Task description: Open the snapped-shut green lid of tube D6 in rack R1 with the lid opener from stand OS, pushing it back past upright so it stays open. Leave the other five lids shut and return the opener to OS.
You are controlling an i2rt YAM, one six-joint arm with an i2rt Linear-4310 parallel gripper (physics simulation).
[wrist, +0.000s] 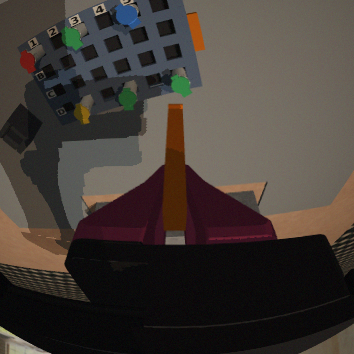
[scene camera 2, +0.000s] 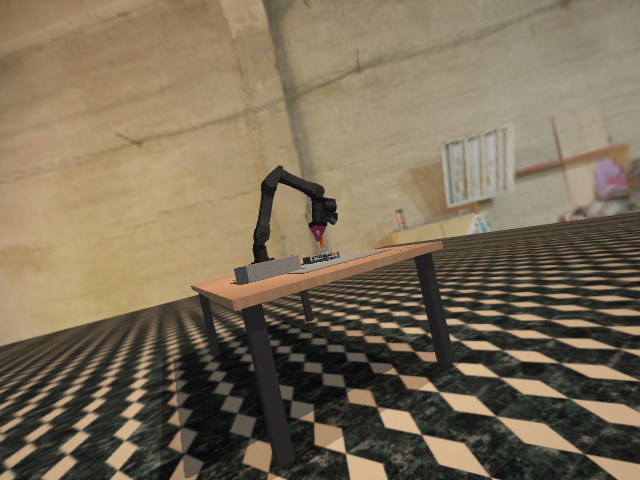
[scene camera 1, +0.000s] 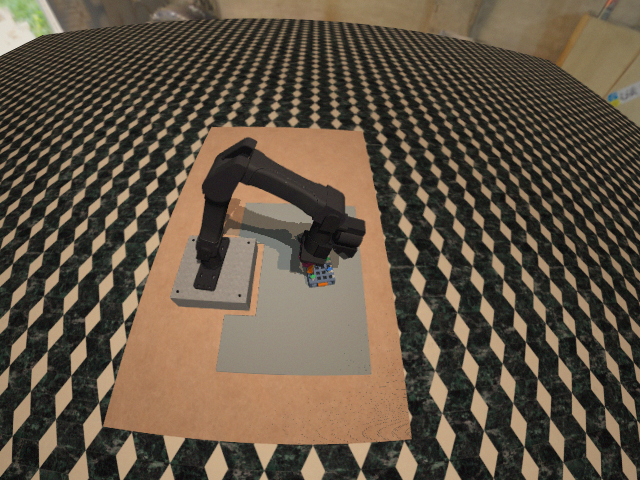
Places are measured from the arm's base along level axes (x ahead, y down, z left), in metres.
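Pixels of known places: gripper, fingertip midpoint: (wrist: 174, 173) (scene camera 2: 318, 241) (scene camera 1: 305, 265); arm's base, link origin: (scene camera 2: 262, 262) (scene camera 1: 212, 262).
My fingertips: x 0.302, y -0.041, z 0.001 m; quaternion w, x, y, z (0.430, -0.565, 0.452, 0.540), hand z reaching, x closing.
For each thing: its top centre in the pictures, then the offset to it from my fingertips. "spot": a spot on its surface instead. Level surfaces: height alone.
- orange lid opener, top centre: (wrist: 179, 224) (scene camera 2: 319, 232) dx +0.018, dy -0.043, dz +0.000 m
- tube D6, surface spot: (wrist: 180, 85) spot: dx +0.026, dy +0.057, dz -0.007 m
- blue-grey rack R1, top centre: (wrist: 104, 66) (scene camera 1: 319, 263) (scene camera 2: 324, 250) dx +0.044, dy +0.057, dz +0.044 m
- D4, top centre: (wrist: 127, 99) dx +0.017, dy +0.057, dz +0.031 m
- D2, top centre: (wrist: 81, 114) dx +0.008, dy +0.057, dz +0.069 m
- A1, top centre: (wrist: 26, 61) dx +0.059, dy +0.057, dz +0.101 m
- A3, top centre: (wrist: 70, 37) dx +0.069, dy +0.057, dz +0.064 m
- A5, top centre: (wrist: 126, 15) dx +0.078, dy +0.057, dz +0.026 m
- grey mat, surface height: dy +0.105 m
- orange tag, surface spot: (wrist: 195, 31) spot: dx +0.060, dy +0.081, dz -0.018 m
- wooden table, surface height: dy +0.108 m
My gripper (wrist: 174, 173) (scene camera 1: 315, 259) (scene camera 2: 317, 231) is shut on the orange lid opener (wrist: 174, 147) (scene camera 2: 321, 243), which sticks straight out from the maroon fingers. In the wrist view its tip lies just short of the green lid of tube D6 (wrist: 180, 85), at the near right corner of the blue-grey rack R1 (wrist: 155, 43) (scene camera 1: 320, 275) (scene camera 2: 320, 257). That lid looks shut. The other lids are a green one at D4 (wrist: 127, 98), yellow at D2 (wrist: 81, 113), red at A1 (wrist: 27, 61), green at A3 (wrist: 71, 38) and blue at A5 (wrist: 127, 15).
The dark stand OS (wrist: 19, 128) sits empty on the grey mat (scene camera 1: 294, 333) to the left of the rack. An orange tag (wrist: 195, 31) sticks out of the rack's right side. The arm's grey base block (scene camera 1: 232, 281) stands at the mat's left, on the wooden table (scene camera 1: 175, 381).
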